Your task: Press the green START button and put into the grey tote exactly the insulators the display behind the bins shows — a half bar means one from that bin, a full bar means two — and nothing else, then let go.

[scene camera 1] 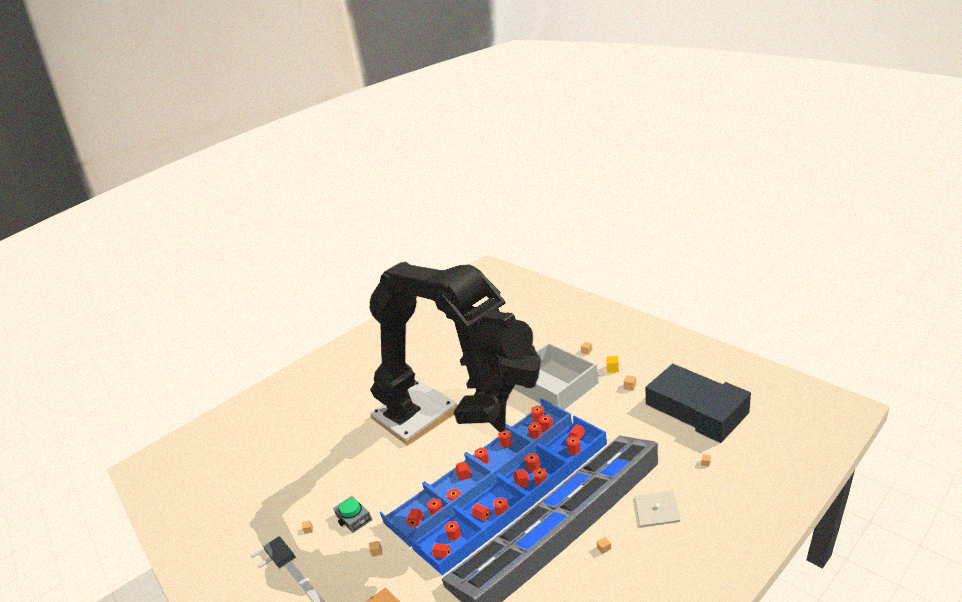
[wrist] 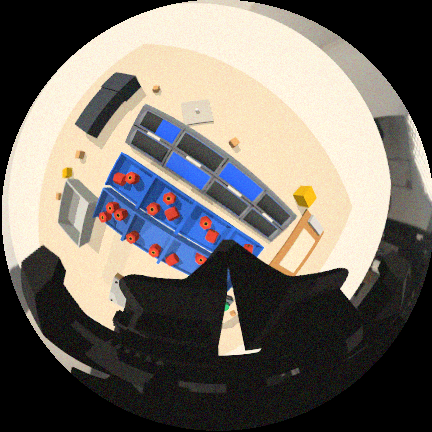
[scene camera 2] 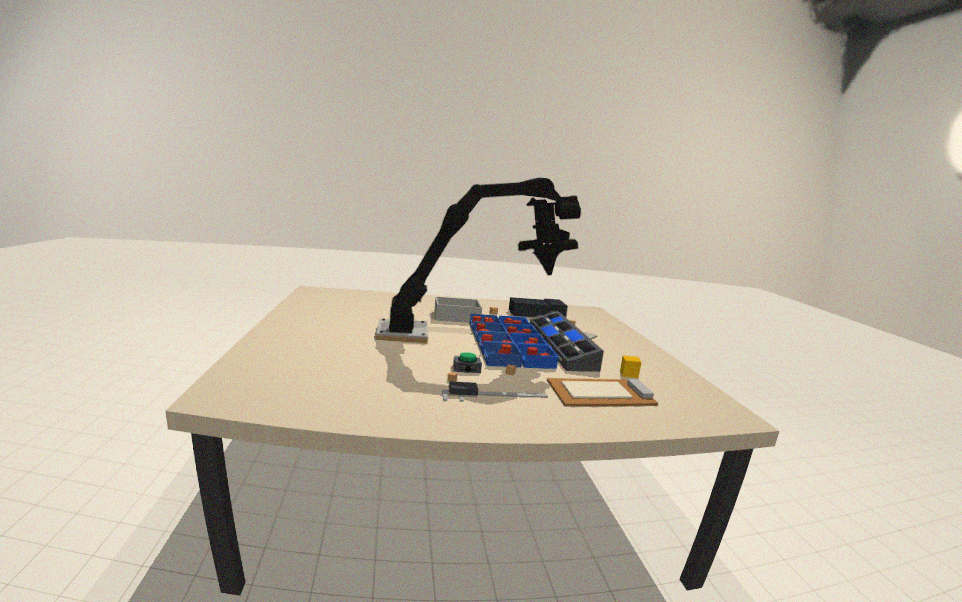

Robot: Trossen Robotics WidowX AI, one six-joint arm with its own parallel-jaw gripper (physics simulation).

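Where they show: gripper, between the fingertips: (scene camera 1: 501, 430) (wrist: 226, 244) (scene camera 2: 549, 275); arm's base, origin of its link: (scene camera 1: 402, 411) (scene camera 2: 400, 329).
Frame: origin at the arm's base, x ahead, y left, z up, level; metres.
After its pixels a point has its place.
Observation:
My gripper (scene camera 1: 502, 425) {x 0.405, y -0.064, z 0.194 m} (scene camera 2: 548, 272) {x 0.405, y -0.064, z 0.194 m} (wrist: 226, 244) {x 0.405, y -0.064, z 0.194 m} is shut and empty, pointing down high above the blue bins (scene camera 1: 496, 461) {x 0.273, y 0.017, z -0.017 m} (wrist: 152, 233) {x 0.282, y 0.024, z -0.016 m}. The bins form two rows of four; red insulators (scene camera 1: 532, 462) (wrist: 169, 198) lie in twos or threes. The display (scene camera 1: 647, 461) {x 0.544, y 0.153, z 0.013 m} (scene camera 2: 585, 360) {x 0.460, y -0.269, z 0.008 m} (wrist: 287, 220) shows, in its outer row, a half bar at the tote end and a full bar third from there; in its inner row, a full bar second from there. The grey tote (scene camera 1: 578, 390) {x 0.288, y 0.268, z 0.000 m} (scene camera 2: 457, 309) {x 0.201, y 0.211, z 0.020 m} shows no insulator inside. The green START button (scene camera 1: 349, 506) {x 0.154, y -0.265, z 0.018 m} (scene camera 2: 467, 357) {x 0.144, y -0.282, z 0.014 m} stands at the other end.
A black block (scene camera 1: 695, 404) {x 0.550, y 0.324, z 0.030 m} (wrist: 107, 102) {x 0.524, y 0.315, z 0.029 m} stands beyond the tote-end of the display. A pale plate (scene camera 1: 656, 507) {x 0.611, y 0.082, z -0.011 m} lies behind the display. A caliper-like tool (scene camera 2: 463, 388) {x 0.107, y -0.441, z -0.004 m} lies near the button. A brown-framed board (scene camera 2: 555, 392) {x 0.324, y -0.424, z -0.019 m} and a yellow cube (scene camera 2: 630, 367) {x 0.574, y -0.320, z 0.005 m} lie near the table's front. Small wooden cubes are scattered.

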